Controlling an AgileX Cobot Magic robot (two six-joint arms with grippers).
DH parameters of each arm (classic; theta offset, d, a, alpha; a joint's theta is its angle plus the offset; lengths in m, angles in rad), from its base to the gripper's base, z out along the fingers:
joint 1: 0 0.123 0 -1.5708
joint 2: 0.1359 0 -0.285 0
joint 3: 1.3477 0 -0.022 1.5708
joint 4: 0 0.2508 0 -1.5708
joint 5: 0 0 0.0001 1.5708
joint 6: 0 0.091 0 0
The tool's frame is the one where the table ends.
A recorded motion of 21 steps. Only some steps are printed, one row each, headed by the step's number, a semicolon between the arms.
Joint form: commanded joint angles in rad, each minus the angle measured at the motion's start. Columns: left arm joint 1, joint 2, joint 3, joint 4, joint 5, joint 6; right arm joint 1, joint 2, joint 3, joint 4, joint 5, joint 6.
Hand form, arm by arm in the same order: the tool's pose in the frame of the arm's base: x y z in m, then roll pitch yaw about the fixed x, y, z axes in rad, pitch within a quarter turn. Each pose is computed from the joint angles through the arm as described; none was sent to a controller.
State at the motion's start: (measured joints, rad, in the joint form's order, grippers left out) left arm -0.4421 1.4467 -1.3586 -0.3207 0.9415 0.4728; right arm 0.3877 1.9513 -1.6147 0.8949 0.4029 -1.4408
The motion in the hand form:
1: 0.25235 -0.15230 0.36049 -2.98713 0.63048 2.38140; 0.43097 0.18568 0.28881 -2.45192 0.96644 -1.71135
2: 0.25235 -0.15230 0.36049 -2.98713 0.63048 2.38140; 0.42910 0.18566 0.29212 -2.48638 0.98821 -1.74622
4: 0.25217 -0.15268 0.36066 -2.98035 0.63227 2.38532; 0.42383 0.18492 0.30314 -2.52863 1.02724 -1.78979
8: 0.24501 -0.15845 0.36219 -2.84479 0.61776 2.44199; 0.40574 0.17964 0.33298 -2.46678 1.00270 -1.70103
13: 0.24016 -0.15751 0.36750 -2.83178 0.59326 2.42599; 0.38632 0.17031 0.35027 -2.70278 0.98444 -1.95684
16: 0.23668 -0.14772 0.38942 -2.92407 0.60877 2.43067; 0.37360 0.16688 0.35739 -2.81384 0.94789 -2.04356
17: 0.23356 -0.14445 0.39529 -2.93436 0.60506 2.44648; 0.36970 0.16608 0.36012 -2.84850 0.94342 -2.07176
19: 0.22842 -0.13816 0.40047 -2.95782 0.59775 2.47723; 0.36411 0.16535 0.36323 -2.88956 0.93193 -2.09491
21: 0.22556 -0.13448 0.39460 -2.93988 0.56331 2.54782; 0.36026 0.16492 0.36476 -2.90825 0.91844 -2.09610
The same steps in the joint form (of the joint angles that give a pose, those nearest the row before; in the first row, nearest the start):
1: 0.0008 -0.0228 0.0092 -0.0672 0.1118 -0.0018; -0.0303 0.0049 -0.0017 -0.0128 -0.0679 0.0446
2: 0.0008 -0.0228 0.0092 -0.0672 0.1118 -0.0018; -0.0303 -0.0031 -0.0017 -0.0128 -0.0583 0.0754
4: 0.0008 -0.0228 0.0092 -0.0730 0.1118 -0.0018; -0.0303 -0.0285 -0.0017 -0.0128 -0.0409 0.1241
8: 0.0008 -0.0228 0.0092 -0.1746 0.1616 -0.0018; -0.0303 -0.1076 -0.0017 -0.1216 0.0233 0.1947
13: 0.0008 -0.0273 -0.0113 -0.1772 0.2179 -0.0063; -0.0303 -0.1769 -0.0017 -0.3500 0.1394 0.5255
16: 0.0008 -0.0551 -0.0771 -0.0737 0.2484 -0.0832; -0.0303 -0.2114 -0.0017 -0.4019 0.2334 0.6102
17: 0.0008 -0.0666 -0.0915 -0.0503 0.2663 -0.1142; -0.0303 -0.2221 -0.0017 -0.4065 0.2579 0.6313
19: 0.0008 -0.0904 -0.0938 -0.0050 0.2796 -0.1646; -0.0303 -0.2357 -0.0017 -0.4065 0.2962 0.6454
21: 0.0008 -0.1049 -0.0625 0.0209 0.2796 -0.2332; -0.0303 -0.2440 -0.0017 -0.4065 0.3255 0.6454

